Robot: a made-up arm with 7 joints. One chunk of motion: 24 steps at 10 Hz.
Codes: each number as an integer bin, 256 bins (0 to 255) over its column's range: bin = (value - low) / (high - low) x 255, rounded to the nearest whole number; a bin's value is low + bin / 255 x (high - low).
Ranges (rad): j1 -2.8..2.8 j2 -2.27..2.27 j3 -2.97..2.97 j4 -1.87..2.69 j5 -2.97..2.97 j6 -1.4..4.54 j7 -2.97..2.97
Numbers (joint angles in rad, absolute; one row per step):
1: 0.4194 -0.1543 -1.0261 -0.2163 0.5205 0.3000 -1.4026
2: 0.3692 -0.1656 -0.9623 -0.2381 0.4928 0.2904 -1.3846
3: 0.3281 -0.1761 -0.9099 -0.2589 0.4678 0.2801 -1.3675
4: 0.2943 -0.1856 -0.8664 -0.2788 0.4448 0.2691 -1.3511
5: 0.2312 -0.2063 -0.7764 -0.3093 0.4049 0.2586 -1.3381
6: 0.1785 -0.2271 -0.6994 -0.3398 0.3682 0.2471 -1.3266
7: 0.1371 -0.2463 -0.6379 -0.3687 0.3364 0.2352 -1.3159
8: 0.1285 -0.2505 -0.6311 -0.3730 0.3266 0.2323 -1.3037
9: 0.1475 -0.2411 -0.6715 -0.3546 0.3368 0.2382 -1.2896
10: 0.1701 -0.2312 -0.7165 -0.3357 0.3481 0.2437 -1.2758
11: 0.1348 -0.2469 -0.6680 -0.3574 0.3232 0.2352 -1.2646
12: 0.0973 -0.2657 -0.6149 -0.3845 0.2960 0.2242 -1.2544
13: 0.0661 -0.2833 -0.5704 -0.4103 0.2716 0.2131 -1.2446
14: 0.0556 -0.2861 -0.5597 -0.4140 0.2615 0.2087 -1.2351
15: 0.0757 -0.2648 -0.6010 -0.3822 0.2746 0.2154 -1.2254
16: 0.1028 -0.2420 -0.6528 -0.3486 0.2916 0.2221 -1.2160
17: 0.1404 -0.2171 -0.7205 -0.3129 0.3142 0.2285 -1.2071
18: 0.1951 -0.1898 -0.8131 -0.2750 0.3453 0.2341 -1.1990
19: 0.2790 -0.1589 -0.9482 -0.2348 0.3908 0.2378 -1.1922
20: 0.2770 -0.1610 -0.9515 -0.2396 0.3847 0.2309 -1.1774
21: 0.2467 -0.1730 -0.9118 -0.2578 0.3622 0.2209 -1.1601
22: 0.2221 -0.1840 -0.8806 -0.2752 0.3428 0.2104 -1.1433
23: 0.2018 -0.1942 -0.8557 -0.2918 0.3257 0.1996 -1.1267
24: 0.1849 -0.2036 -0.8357 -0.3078 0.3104 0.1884 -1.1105
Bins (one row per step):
1: 147 119 83 92 150 73 67
2: 144 118 86 91 149 73 68
3: 142 118 88 90 148 72 69
4: 141 117 90 89 147 72 69
5: 138 116 94 87 145 71 70
6: 136 115 97 86 143 71 71
7: 134 114 100 84 142 70 71
8: 133 113 100 84 142 70 72
9: 134 114 99 85 142 70 72
10: 135 115 97 86 142 71 73
11: 134 114 99 85 141 70 73
12: 132 113 101 83 140 70 74
13: 131 112 103 82 139 69 74
14: 130 111 103 81 139 69 74
15: 131 113 102 83 139 69 75
16: 132 114 99 85 140 70 75
17: 134 115 97 87 141 70 76
18: 136 117 93 89 142 70 76
19: 140 119 87 91 144 70 76
20: 140 118 87 91 144 70 77
21: 139 118 88 90 143 70 78
22: 138 117 90 89 142 69 78
23: 137 117 91 88 141 69 79
24: 136 116 92 87 141 68 80

